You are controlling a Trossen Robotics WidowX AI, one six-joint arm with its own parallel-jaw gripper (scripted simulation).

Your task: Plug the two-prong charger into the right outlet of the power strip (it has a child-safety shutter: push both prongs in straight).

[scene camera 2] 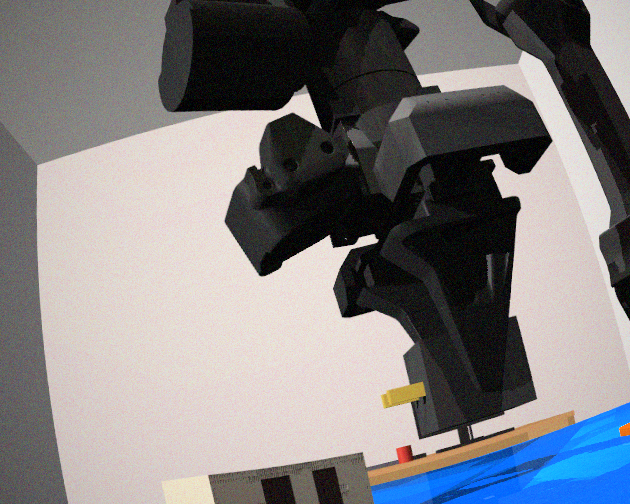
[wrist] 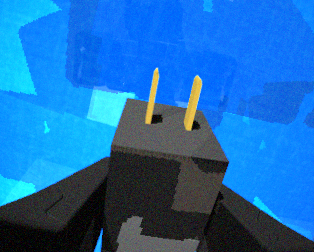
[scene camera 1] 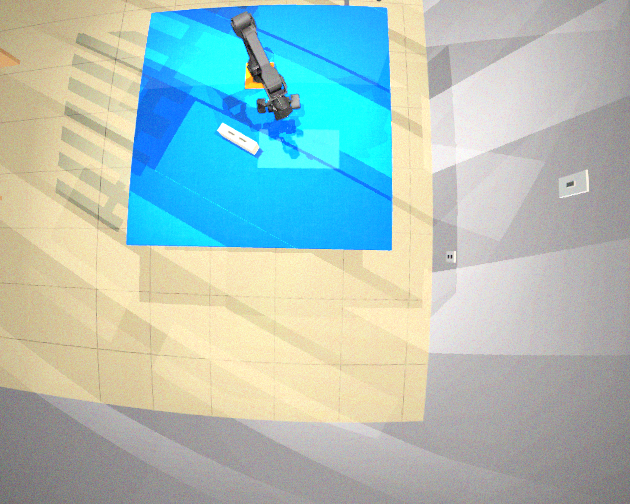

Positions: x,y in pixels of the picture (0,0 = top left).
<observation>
The gripper (scene camera 2: 478,395) carries a dark charger (scene camera 2: 444,395).
</observation>
